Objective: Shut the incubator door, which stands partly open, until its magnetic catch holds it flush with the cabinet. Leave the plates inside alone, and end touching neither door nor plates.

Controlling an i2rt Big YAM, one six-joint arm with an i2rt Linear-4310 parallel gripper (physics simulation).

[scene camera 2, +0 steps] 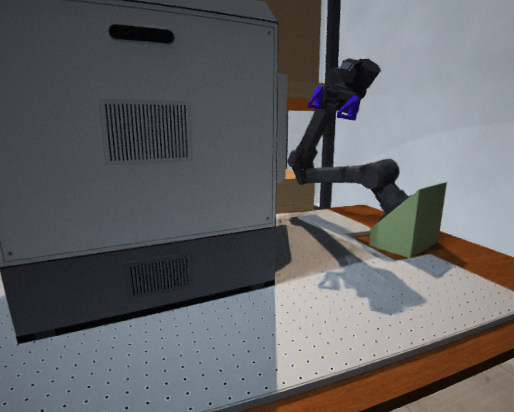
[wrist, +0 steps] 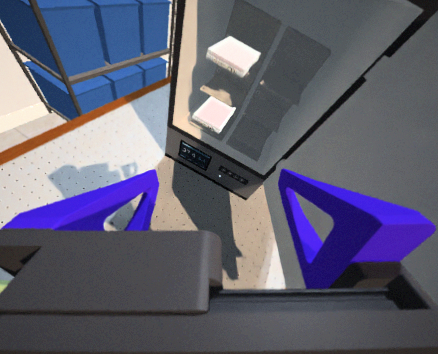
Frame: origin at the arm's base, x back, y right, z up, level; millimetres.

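Seen in the pictures: gripper, fingertip midpoint: (scene camera 2: 322,110) (wrist: 218,176); arm's base at its link origin: (scene camera 2: 400,210).
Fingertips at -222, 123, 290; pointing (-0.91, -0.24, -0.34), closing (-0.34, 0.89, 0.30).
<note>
Pixels of each thing's top centre, then the offset from my fingertips to it, as dx, dy, dz. "pt": a spot on its surface instead. Level surfaces: height alone.
- door at a spot on its surface: (wrist: 360,150) pt -156, +164, -5
- pink-white upper plate at its top centre: (wrist: 237,50) -352, -78, -34
- lower plate at its top centre: (wrist: 216,110) -352, -78, -191
- perforated board at its surface level: dz -382
The grey incubator cabinet (scene camera 2: 55,140) (wrist: 175,140) shows its vented side in the scene view and its front, with a display below the opening, in the wrist view. The door (wrist: 360,150) stands open as a broad grey panel at the right of the wrist view; a pale strip beyond the cabinet's front edge in the scene view may be part of it. A pink-white upper plate (wrist: 234,55) and lower plate (wrist: 214,116) sit inside. My gripper (scene camera 2: 327,111) (wrist: 218,176) is open and empty, raised before the cabinet. Its right finger overlaps the door in the wrist view; the gap is unclear.
A green wedge block (scene camera 2: 412,222) stands by the arm's base. The perforated board (scene camera 2: 320,345) (wrist: 30,165) lies under the cabinet. A rack (wrist: 117,67) with blue bins (wrist: 75,35) stands beyond the wooden table edge (wrist: 65,132).
</note>
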